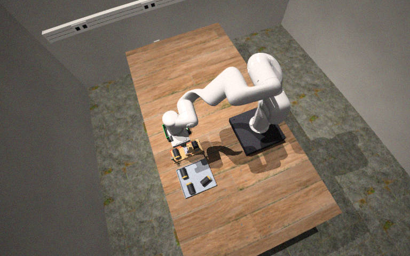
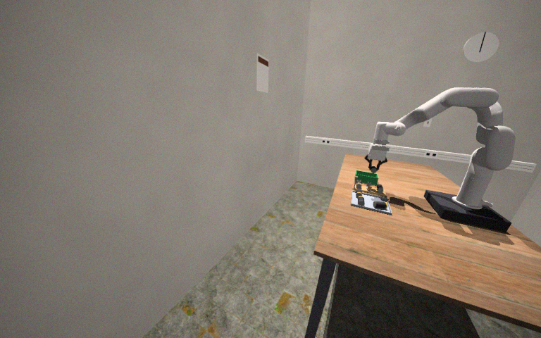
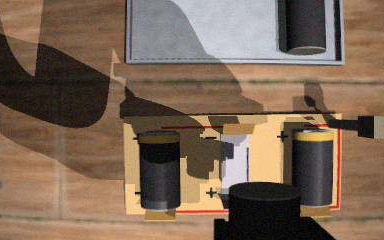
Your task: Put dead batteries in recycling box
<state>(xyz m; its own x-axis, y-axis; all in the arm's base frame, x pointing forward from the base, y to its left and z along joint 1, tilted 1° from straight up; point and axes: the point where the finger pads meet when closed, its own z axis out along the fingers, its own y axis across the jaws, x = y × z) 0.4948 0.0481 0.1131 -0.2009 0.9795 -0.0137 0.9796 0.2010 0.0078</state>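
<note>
The green recycling box is 4 cm ahead of my hand, 14 cm to the right of it and 14 cm below it. From my hand the other things lie so: grey tray (4 cm behind, 20 cm to the left, 15 cm below).
</note>
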